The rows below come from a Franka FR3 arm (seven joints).
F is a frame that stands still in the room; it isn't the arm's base.
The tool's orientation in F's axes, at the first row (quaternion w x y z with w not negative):
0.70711, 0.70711, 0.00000, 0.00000
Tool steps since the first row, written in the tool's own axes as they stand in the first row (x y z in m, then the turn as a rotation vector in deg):
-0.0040, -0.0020, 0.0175, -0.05, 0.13, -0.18
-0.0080, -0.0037, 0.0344, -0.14, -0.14, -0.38
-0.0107, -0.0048, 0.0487, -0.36, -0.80, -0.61
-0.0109, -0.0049, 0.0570, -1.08, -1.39, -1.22
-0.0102, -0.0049, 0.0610, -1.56, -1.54, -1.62
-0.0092, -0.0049, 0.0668, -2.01, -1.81, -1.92
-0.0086, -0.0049, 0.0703, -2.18, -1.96, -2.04
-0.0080, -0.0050, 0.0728, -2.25, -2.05, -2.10
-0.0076, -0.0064, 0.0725, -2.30, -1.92, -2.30
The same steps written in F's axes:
-0.0040, -0.0175, -0.0020, -0.05, 0.18, 0.13
-0.0080, -0.0344, -0.0037, -0.14, 0.38, -0.14
-0.0107, -0.0487, -0.0048, -0.36, 0.61, -0.80
-0.0109, -0.0570, -0.0049, -1.08, 1.22, -1.39
-0.0102, -0.0610, -0.0049, -1.56, 1.62, -1.54
-0.0092, -0.0668, -0.0049, -2.01, 1.92, -1.81
-0.0086, -0.0703, -0.0049, -2.18, 2.04, -1.96
-0.0080, -0.0728, -0.0050, -2.25, 2.10, -2.05
-0.0076, -0.0725, -0.0064, -2.30, 2.30, -1.92

